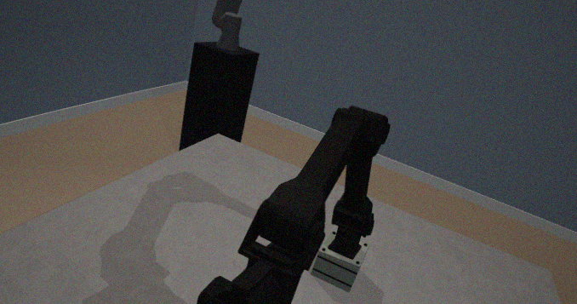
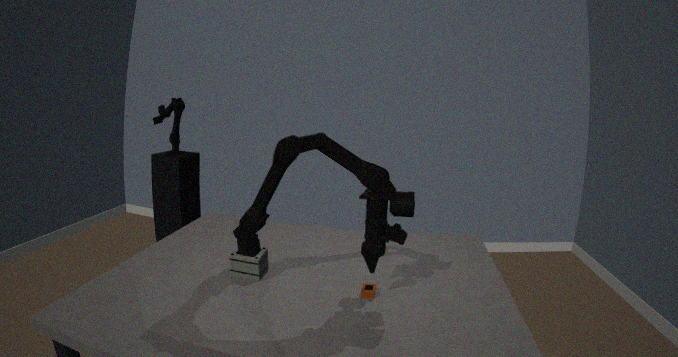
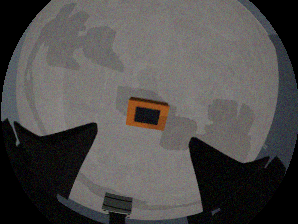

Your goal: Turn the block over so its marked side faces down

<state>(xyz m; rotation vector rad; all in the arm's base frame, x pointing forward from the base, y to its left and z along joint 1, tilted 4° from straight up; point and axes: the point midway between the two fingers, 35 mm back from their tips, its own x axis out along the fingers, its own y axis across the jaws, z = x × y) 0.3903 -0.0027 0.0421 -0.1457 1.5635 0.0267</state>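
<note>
The orange block lies 7 cm below my gripper tip and 1 cm behind it.
</note>
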